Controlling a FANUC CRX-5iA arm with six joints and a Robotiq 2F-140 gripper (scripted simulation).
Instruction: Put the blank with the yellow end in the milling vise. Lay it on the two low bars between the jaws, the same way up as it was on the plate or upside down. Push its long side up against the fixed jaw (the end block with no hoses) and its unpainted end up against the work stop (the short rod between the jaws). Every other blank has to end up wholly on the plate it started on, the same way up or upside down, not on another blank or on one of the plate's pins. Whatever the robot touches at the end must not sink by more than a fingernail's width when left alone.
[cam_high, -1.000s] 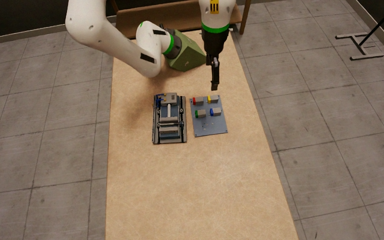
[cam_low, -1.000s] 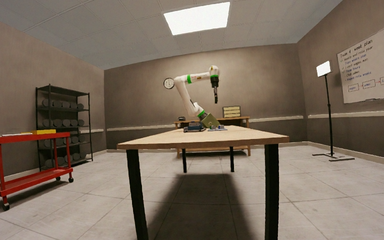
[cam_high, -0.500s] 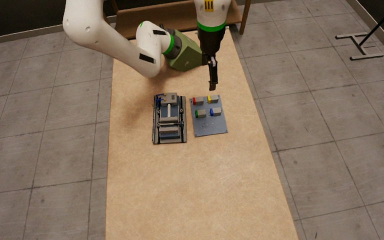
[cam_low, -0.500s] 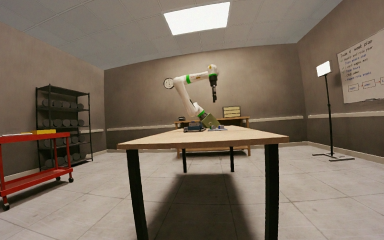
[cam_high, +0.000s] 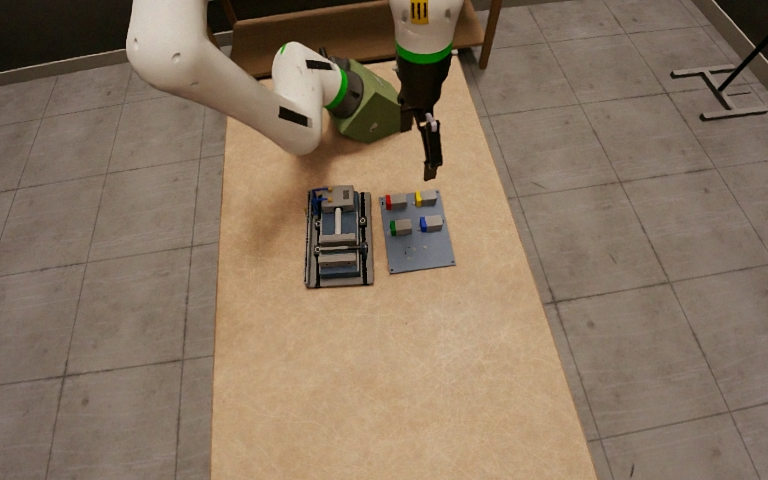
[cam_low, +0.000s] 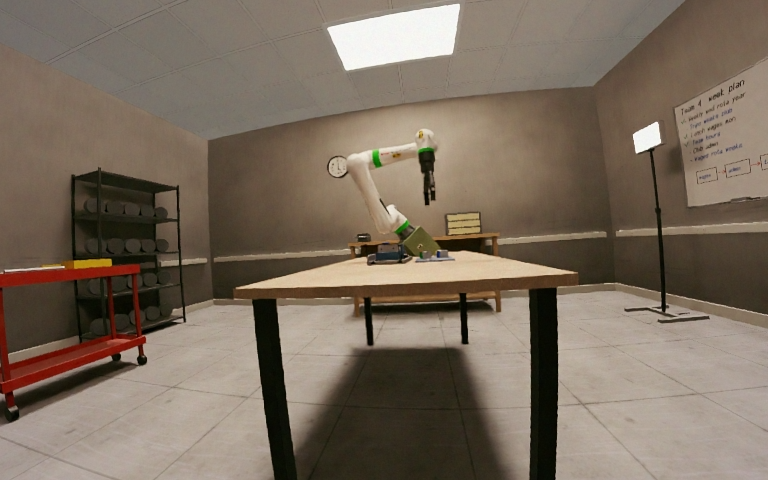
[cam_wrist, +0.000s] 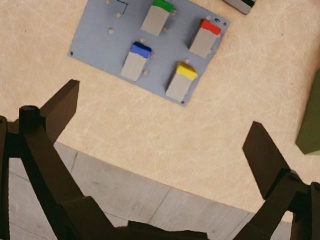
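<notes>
Now: hand 29 cm above the blue-ended blank, 5 cm short of it and 4 cm to the right of it. The rest, counted from my hand: green-ended blank: 29 cm below, 5 cm to the right, 3 cm ahead; then work stop: 23 cm below, 20 cm to the right, 8 cm ahead; then red-ended blank: 29 cm below, 6 cm behind, 4 cm to the right.
</notes>
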